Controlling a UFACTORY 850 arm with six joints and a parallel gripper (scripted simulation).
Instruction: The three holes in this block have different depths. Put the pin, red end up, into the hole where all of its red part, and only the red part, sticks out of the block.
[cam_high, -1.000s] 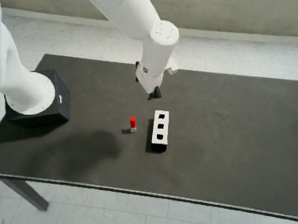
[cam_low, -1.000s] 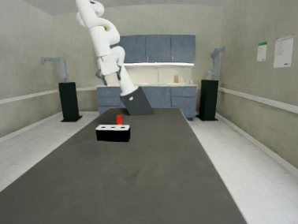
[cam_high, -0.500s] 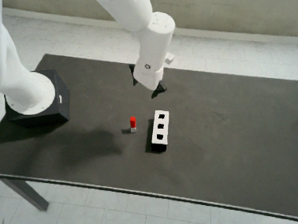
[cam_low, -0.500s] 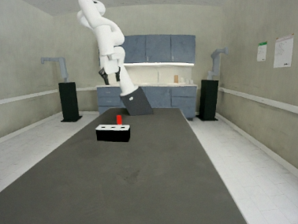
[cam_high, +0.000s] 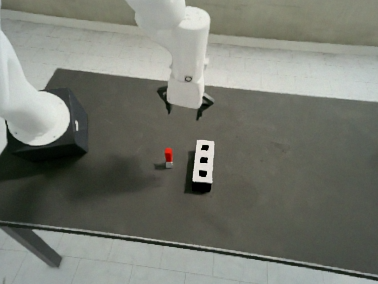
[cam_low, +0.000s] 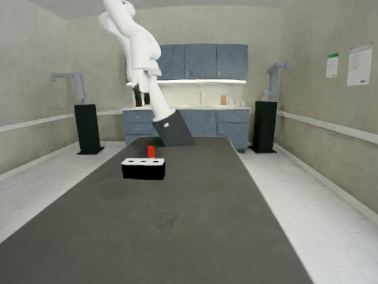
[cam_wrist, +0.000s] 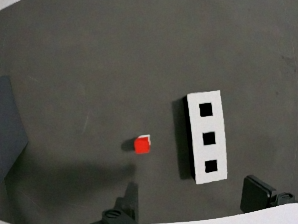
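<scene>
Right now my hand is 26 cm above the pin, 6 cm past it and 1 cm to the right of it. Round my hand: block: 30 cm below, 8 cm ahead.
</scene>
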